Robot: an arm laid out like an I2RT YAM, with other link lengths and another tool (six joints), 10 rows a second.
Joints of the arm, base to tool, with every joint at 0 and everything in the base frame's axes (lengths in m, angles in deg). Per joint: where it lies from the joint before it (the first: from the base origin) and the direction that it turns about. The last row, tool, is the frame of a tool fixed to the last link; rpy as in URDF.
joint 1: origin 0.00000 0.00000 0.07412 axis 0 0 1
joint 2: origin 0.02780 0.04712 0.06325 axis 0 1 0
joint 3: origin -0.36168 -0.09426 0.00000 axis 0 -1 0
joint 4: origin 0.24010 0.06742 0.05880 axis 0 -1 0
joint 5: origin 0.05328 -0.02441 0.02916 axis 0 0 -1
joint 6: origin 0.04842 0.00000 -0.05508 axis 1 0 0
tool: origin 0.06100 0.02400 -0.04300 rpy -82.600 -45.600 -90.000
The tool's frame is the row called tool.
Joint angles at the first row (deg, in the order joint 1, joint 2, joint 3, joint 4, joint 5, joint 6):
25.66, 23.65, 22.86, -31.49, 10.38, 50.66
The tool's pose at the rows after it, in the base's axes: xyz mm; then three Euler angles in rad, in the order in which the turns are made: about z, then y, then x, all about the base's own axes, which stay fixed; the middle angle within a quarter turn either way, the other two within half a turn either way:
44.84 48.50 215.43 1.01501 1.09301 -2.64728
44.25 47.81 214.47 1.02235 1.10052 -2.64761
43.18 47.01 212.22 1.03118 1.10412 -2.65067
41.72 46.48 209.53 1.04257 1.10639 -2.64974
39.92 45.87 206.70 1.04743 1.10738 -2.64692
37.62 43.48 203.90 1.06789 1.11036 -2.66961
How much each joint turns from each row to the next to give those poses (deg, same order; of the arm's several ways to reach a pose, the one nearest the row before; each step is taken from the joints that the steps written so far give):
0.00, -0.77, -0.68, 0.35, -0.19, 0.58
-0.03, -0.60, -0.23, -0.02, 0.19, 0.35
0.03, -0.65, -0.39, -0.13, 0.16, 0.36
-0.02, -0.79, -0.51, -0.15, -0.04, 0.67
-0.03, -0.83, -0.46, -0.28, -0.11, 0.38
0.04, -0.97, -0.13, -1.06, 0.60, 0.15

